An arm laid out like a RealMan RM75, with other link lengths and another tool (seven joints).
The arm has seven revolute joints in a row. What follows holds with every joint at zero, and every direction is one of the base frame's.
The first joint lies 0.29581 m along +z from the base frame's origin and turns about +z.
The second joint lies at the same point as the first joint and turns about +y.
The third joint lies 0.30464 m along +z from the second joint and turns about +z.
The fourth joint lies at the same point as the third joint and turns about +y.
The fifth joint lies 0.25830 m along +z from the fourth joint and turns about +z.
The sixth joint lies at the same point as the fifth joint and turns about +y.
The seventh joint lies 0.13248 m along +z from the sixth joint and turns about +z.
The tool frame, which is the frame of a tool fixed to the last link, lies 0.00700 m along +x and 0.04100 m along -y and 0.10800 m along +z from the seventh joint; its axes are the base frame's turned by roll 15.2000, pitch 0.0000 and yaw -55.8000 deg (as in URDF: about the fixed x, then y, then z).
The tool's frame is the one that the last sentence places.
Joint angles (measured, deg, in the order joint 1, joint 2, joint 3, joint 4, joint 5, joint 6, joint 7), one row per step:
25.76, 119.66, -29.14, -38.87, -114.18, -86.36, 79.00
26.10, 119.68, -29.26, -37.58, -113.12, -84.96, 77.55
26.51, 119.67, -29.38, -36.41, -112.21, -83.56, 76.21
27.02, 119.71, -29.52, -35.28, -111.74, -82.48, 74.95
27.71, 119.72, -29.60, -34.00, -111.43, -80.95, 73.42
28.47, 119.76, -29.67, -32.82, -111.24, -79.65, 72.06
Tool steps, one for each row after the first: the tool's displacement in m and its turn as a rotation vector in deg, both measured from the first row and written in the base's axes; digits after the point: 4 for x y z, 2 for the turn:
-0.0004, 0.0047, -0.0021, 1.18, 0.04, 0.09
-0.0007, 0.0097, -0.0039, 2.28, -0.10, 0.17
-0.0022, 0.0135, -0.0076, 2.82, -0.34, 0.47
-0.0029, 0.0187, -0.0116, 3.51, -1.01, 0.73
-0.0050, 0.0237, -0.0160, 3.96, -1.60, 1.11

